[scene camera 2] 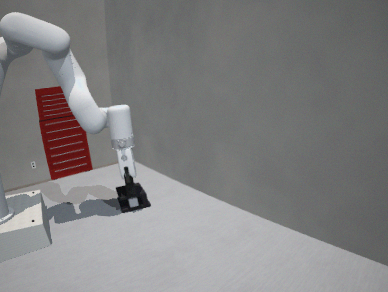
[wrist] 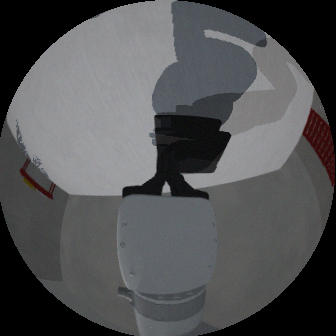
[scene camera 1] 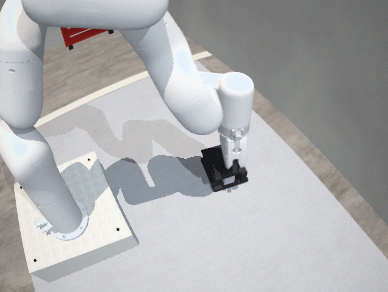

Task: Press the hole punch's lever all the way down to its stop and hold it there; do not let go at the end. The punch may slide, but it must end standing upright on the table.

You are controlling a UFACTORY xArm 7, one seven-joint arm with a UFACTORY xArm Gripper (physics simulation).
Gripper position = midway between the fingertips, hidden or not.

I see my gripper (scene camera 1: 228, 171) and a black hole punch (scene camera 1: 232, 181).
The black hole punch also shows in the wrist view (wrist: 167, 120).
